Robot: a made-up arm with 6 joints.
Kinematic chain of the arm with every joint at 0, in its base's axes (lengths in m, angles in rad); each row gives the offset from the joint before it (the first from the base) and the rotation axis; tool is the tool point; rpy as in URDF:
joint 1: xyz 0 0 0.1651 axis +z
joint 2: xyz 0 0 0 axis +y
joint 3: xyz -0.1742 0 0.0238 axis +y
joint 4: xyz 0.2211 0 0.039 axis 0.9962 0 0.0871
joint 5: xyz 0 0 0 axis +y
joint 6: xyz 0.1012 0 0.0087 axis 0.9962 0 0.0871
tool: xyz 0 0 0 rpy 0 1.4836 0
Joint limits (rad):
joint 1: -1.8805..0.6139
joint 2: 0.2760..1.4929
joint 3: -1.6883..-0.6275
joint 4: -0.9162..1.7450
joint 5: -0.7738..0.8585
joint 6: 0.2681..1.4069
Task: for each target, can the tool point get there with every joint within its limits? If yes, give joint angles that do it. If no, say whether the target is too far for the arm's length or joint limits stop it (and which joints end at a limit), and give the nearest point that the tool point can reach.
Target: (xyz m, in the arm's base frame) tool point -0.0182 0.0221 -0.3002
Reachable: no: joint limits stop it (at a limit: joint 1, joint 2, joint 3, joint 5) | nearest point 0.1416 0.1054 0.0963 | short by 0.436 m
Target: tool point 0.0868 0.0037 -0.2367
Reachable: no: joint limits stop it (at a limit: joint 2, joint 3, joint 5) | nearest point 0.1762 0.0075 0.0962 | short by 0.345 m
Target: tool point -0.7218 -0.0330 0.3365
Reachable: no: too far | nearest point -0.2300 -0.0105 0.5376 | short by 0.532 m
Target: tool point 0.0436 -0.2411 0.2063
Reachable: yes | joints -1.4359 1.1806 -0.7428 0.2550 0.4339 0.4556
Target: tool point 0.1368 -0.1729 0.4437
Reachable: yes | joints -1.0453 0.9923 -1.1018 -0.6627 -0.5314 0.8229
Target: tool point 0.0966 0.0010 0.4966
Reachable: yes | joints 0.1180 0.5442 -1.2415 -0.3599 0.2934 0.7980
